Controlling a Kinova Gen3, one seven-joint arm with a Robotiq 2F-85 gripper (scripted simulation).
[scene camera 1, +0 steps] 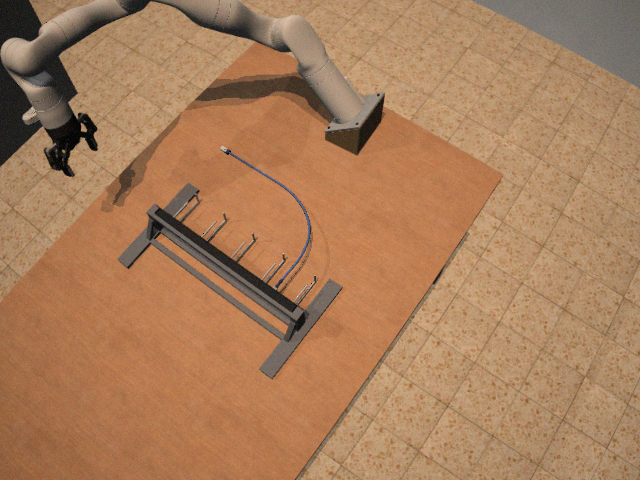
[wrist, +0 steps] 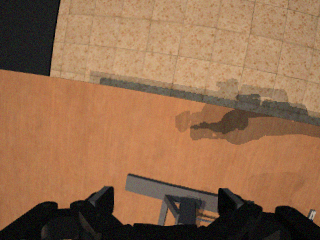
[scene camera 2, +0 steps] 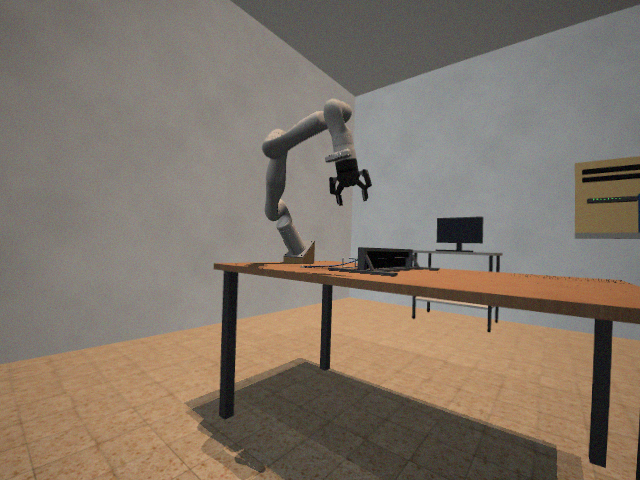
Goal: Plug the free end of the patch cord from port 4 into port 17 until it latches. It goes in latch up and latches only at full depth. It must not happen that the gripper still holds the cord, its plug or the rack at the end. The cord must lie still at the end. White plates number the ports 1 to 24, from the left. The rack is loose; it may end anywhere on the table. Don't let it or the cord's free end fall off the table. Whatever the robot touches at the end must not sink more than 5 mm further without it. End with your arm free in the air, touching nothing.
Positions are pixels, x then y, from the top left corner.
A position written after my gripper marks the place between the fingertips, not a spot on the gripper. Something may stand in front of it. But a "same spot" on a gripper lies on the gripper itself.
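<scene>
Scene camera 1 and scene camera 2 show my gripper; on my gripper (scene camera 1: 66, 169) and (scene camera 2: 366, 191) are the same spot. My gripper also shows in the wrist view (165, 199).
</scene>
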